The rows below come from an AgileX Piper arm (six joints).
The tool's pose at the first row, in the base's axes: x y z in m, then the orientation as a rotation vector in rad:
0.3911, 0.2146, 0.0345, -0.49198, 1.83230, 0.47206
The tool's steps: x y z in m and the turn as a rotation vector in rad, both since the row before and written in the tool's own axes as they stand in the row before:
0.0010, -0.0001, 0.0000, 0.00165, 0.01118, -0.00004
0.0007, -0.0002, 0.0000, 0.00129, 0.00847, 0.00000
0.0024, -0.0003, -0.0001, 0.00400, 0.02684, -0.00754
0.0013, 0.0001, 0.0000, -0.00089, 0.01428, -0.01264
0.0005, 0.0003, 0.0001, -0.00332, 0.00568, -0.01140
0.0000, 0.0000, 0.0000, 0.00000, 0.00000, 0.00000
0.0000, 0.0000, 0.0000, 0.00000, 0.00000, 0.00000
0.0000, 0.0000, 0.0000, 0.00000, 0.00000, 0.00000
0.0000, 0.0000, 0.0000, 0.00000, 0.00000, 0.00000
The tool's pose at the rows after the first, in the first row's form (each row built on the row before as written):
0.3909, 0.2144, 0.0335, -0.49443, 1.84326, 0.46859
0.3908, 0.2142, 0.0328, -0.49623, 1.85158, 0.46593
0.3902, 0.2136, 0.0305, -0.50883, 1.87542, 0.45240
0.3897, 0.2135, 0.0293, -0.52548, 1.88476, 0.44230
0.3895, 0.2137, 0.0288, -0.53995, 1.88588, 0.43693
0.3895, 0.2137, 0.0288, -0.53995, 1.88588, 0.43693
0.3895, 0.2137, 0.0288, -0.53995, 1.88588, 0.43693
0.3895, 0.2137, 0.0288, -0.53995, 1.88588, 0.43693
0.3895, 0.2137, 0.0288, -0.53995, 1.88588, 0.43693

